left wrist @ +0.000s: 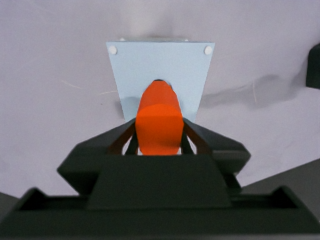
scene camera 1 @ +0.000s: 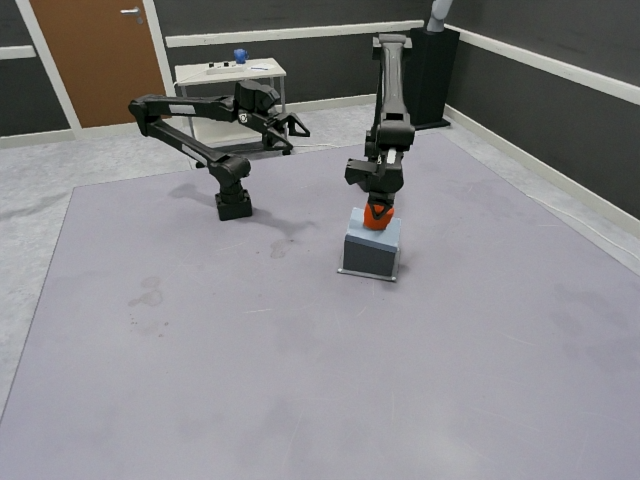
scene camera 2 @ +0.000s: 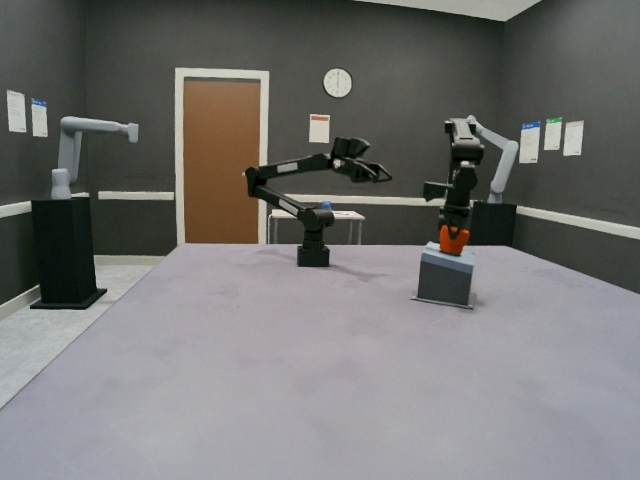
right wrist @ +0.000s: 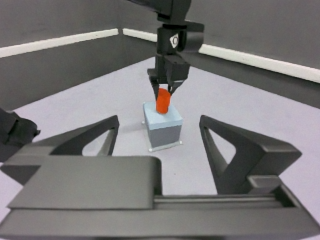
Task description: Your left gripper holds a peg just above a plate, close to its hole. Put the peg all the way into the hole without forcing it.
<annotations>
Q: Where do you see a dark grey block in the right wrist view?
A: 157, 139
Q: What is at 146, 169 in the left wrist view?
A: My left gripper.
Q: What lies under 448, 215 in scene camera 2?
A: My left gripper.
</annotations>
